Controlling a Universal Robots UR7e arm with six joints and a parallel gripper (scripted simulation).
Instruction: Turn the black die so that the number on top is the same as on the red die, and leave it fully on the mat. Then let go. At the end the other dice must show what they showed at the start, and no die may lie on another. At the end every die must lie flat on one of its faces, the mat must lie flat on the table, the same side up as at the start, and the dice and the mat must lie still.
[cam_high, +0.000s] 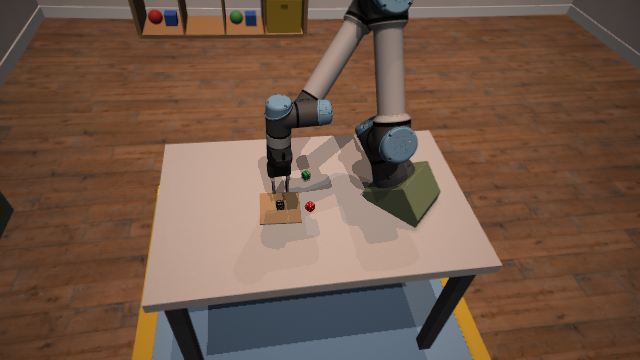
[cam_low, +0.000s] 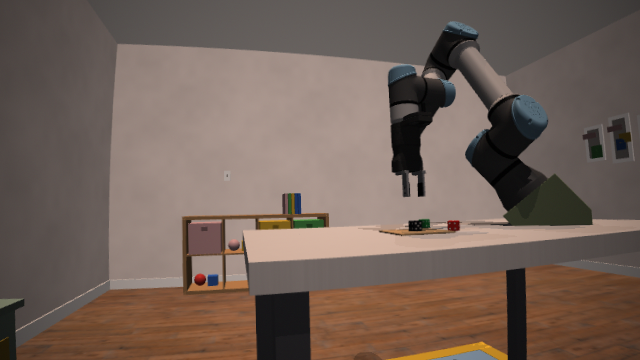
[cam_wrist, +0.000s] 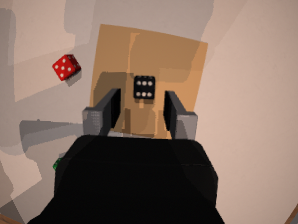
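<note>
My gripper is now 90 mm above the black die. Also, from my hand: red die (90 mm below, 90 mm behind, 40 mm to the left); then green die (150 mm behind, 100 mm to the right, 90 mm below); then tan mat (100 mm below).
</note>
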